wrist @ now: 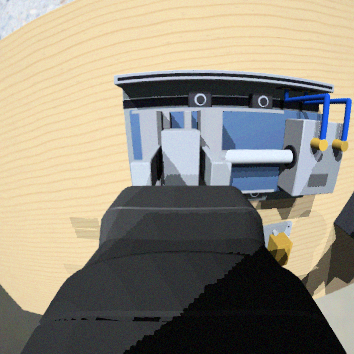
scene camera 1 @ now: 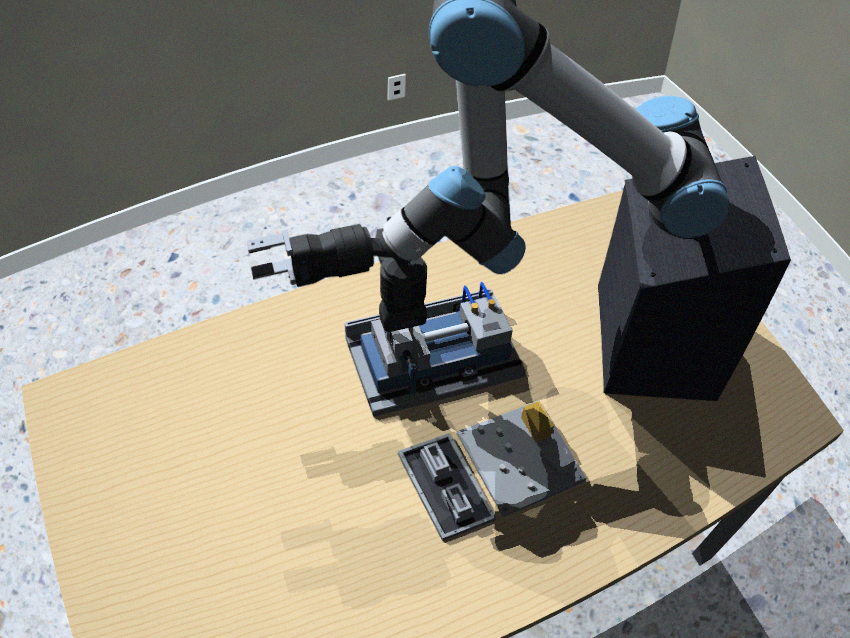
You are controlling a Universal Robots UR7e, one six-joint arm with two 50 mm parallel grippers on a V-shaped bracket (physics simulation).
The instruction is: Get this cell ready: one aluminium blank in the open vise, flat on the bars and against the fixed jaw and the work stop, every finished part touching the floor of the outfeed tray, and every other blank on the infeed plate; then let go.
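Frame: origin at the arm's base, x right, y back, z down, level; metres.
Where they show: hand, its tool point: [wrist: 180,160] [scene camera 1: 398,325].
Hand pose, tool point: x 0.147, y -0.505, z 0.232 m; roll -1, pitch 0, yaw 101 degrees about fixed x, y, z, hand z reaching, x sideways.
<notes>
Things, the pixels of their top centre, and the offset from my tool point.
- grey aluminium blank, centre of its top: [wrist: 180,165] [scene camera 1: 399,329] dx -0.005, dy -0.001, dz +0.004 m
- vise, centre of its top: [wrist: 251,156] [scene camera 1: 437,325] dx -0.014, dy +0.071, dz +0.021 m
- infeed plate, centre of its top: [scene camera 1: 522,455] dx -0.282, dy +0.105, dz +0.112 m
- yellow block, centre of its top: [scene camera 1: 539,416] [wrist: 282,255] dx -0.241, dy +0.159, dz +0.076 m
My downward gripper [scene camera 1: 402,335] [wrist: 181,167] is shut on a grey aluminium blank [wrist: 181,145], one finger at each side, between the jaws of the vise [scene camera 1: 449,352] [wrist: 250,131]. The fixed jaw [scene camera 1: 383,346] [wrist: 146,125] is on the left, the moving jaw [wrist: 211,125] on the right. The blank's underside, the bars and its contact with the fixed jaw and stop are hidden. Two grey finished parts [scene camera 1: 434,460] [scene camera 1: 458,502] lie in the outfeed tray [scene camera 1: 421,493]; their undersides are hidden. No blank shows on the infeed plate [scene camera 1: 508,495].
The bracket's second gripper [scene camera 1: 262,255] points left in the air, open and empty. A yellow block [scene camera 1: 537,420] [wrist: 280,247] stands at the infeed plate's back corner. Blue hoses [scene camera 1: 482,291] [wrist: 326,117] rise from the vise's right end. The dark robot pedestal [scene camera 1: 676,329] stands to the right.
</notes>
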